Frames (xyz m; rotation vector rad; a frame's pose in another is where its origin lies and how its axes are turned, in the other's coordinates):
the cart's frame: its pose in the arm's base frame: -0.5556 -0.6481 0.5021 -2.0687 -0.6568 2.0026
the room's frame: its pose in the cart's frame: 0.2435 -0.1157 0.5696 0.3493 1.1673 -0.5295
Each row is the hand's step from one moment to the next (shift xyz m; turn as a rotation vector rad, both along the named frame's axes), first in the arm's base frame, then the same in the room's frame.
Working: the arm's base frame: its pose in the room's frame: 1.2807 0.1701 0.0198 2.0684 0.4535 -0.4077

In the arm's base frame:
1: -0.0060 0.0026 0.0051 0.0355 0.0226 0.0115
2: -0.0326 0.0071 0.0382 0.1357 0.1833 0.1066
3: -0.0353 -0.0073 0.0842 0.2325 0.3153 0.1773
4: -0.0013 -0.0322 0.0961 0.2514 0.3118 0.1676
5: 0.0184 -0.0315 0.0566 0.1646 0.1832 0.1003
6: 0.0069 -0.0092 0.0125 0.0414 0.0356 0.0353
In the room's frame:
1: -0.0046 -0.0066 0.0021 0.0405 -0.0153 -0.0053
2: -0.0293 -0.0414 0.0011 0.1938 -0.1594 0.0202
3: -0.0433 -0.0745 -0.0311 0.3332 -0.2691 0.0382
4: -0.0265 -0.0674 -0.0709 0.3492 -0.2561 0.0318
5: -0.0047 -0.0306 -0.0598 0.2197 -0.1494 0.0101
6: 0.0004 -0.0052 -0.0162 0.0493 -0.0412 -0.0102

